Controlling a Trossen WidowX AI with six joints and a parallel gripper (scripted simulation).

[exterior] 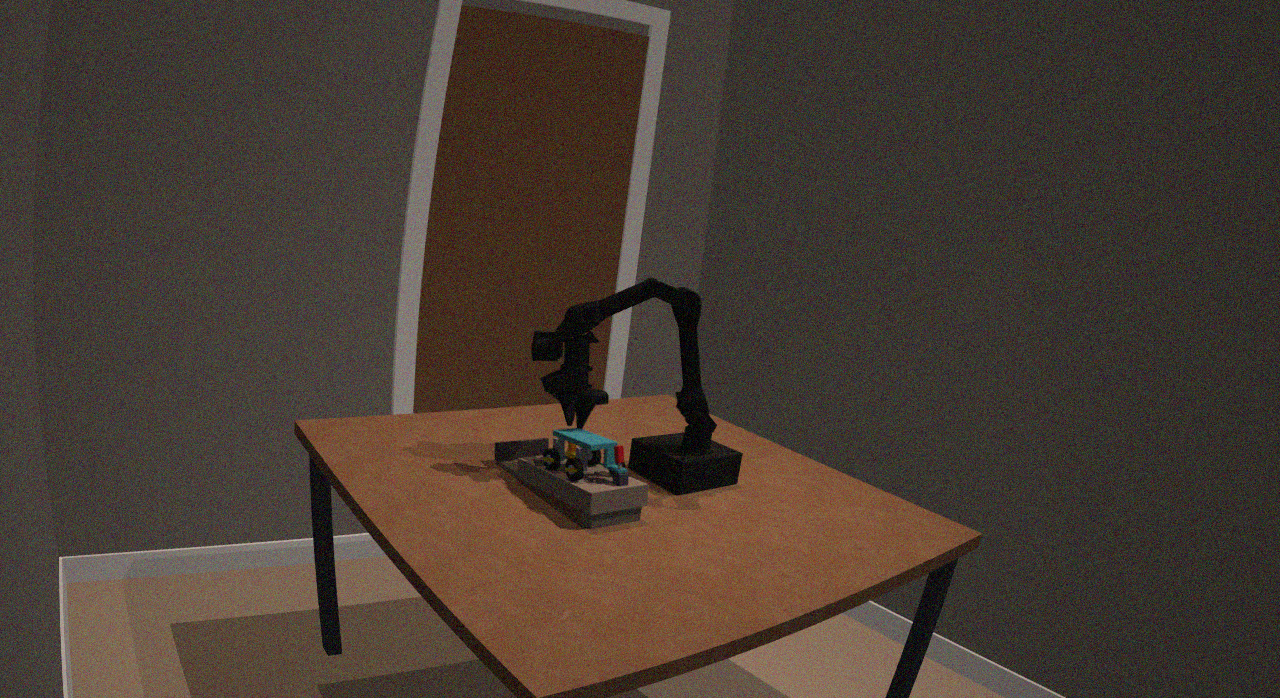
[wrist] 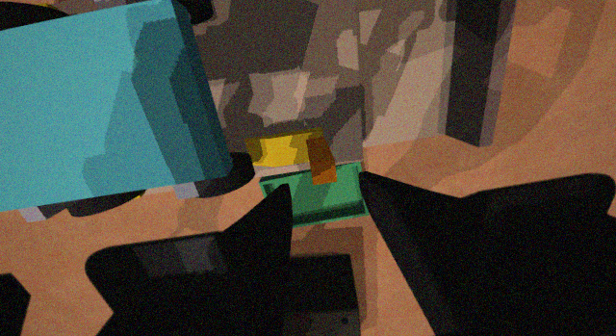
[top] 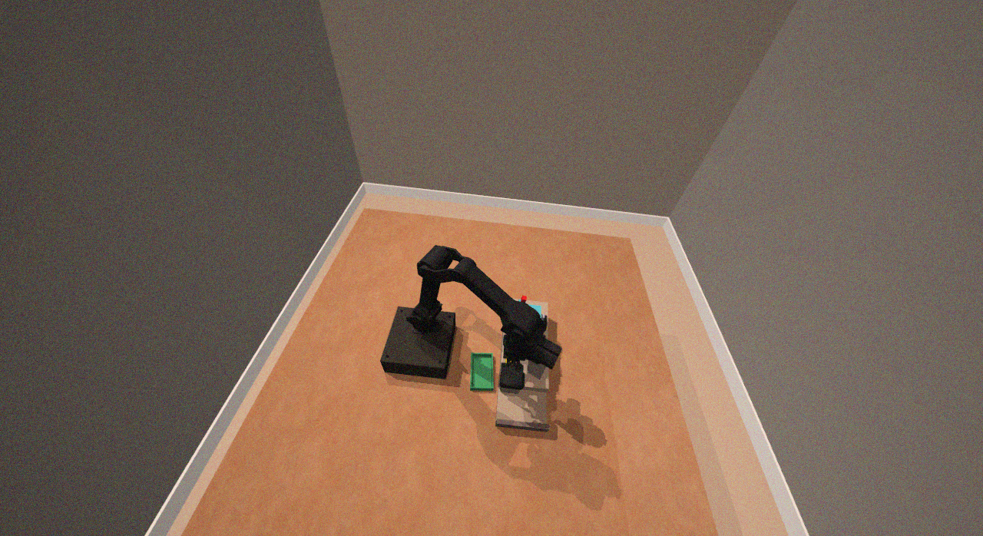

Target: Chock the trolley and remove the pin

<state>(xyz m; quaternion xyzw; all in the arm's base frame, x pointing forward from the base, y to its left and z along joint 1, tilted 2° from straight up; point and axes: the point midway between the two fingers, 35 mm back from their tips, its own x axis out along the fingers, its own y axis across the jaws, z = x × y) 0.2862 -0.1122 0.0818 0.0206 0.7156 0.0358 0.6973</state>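
My gripper tip is 3 cm to the right of the yellow chock and 5 cm above it. Also, from my gripper tip: trolley 5 cm ahead, 13 cm to the left, 2 cm below; then grey ramp 5 cm ahead, 12 cm to the left, 8 cm below; then green tray 8 cm behind, 2 cm to the left, 14 cm below.
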